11 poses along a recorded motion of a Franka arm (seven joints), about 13 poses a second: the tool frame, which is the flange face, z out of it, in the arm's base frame.
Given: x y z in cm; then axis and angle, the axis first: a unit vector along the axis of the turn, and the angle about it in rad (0 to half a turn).
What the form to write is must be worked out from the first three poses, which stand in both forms.
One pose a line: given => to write
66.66 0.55 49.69 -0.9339 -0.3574 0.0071 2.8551 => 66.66 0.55 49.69 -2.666 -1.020 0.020
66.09 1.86 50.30 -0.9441 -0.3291 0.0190 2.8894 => 66.09 1.86 50.30 -2.728 -0.951 0.055
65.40 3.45 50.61 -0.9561 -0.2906 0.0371 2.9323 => 65.40 3.45 50.61 -2.804 -0.852 0.109
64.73 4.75 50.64 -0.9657 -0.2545 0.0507 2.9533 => 64.73 4.75 50.64 -2.852 -0.752 0.150
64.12 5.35 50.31 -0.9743 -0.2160 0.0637 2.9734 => 64.12 5.35 50.31 -2.897 -0.642 0.189
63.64 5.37 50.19 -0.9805 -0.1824 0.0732 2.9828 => 63.64 5.37 50.19 -2.925 -0.544 0.218
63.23 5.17 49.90 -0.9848 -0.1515 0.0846 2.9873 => 63.23 5.17 49.90 -2.942 -0.453 0.253
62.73 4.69 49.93 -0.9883 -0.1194 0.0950 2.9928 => 62.73 4.69 49.93 -2.958 -0.357 0.284
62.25 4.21 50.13 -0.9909 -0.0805 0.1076 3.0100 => 62.25 4.21 50.13 -2.983 -0.242 0.324
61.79 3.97 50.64 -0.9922 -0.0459 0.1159 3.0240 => 61.79 3.97 50.64 -3.000 -0.139 0.350
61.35 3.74 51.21 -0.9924 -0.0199 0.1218 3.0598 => 61.35 3.74 51.21 -3.036 -0.061 0.373
